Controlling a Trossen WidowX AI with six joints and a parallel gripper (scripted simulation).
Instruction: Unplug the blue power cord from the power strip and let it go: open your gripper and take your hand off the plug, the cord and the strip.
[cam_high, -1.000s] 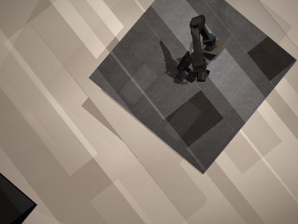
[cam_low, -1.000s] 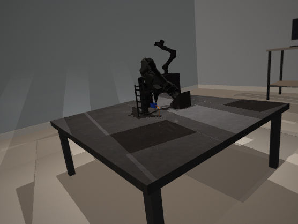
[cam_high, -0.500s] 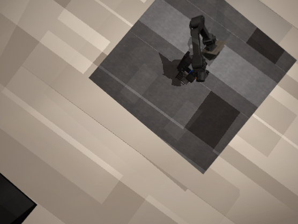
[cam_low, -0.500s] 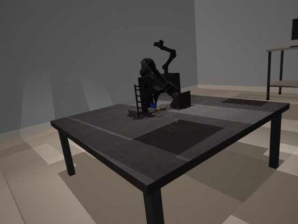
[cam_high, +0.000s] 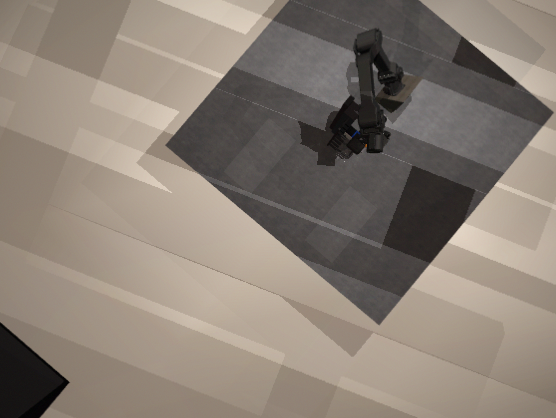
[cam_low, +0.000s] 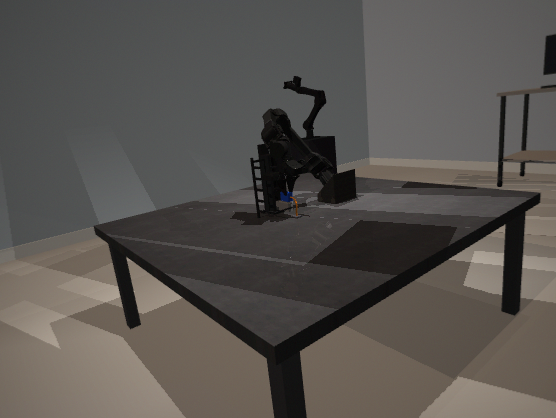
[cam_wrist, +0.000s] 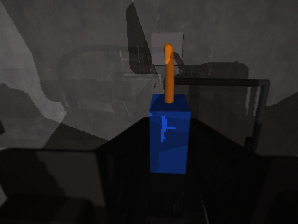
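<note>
The blue plug is 3 cm to the right of my gripper tip.
</note>
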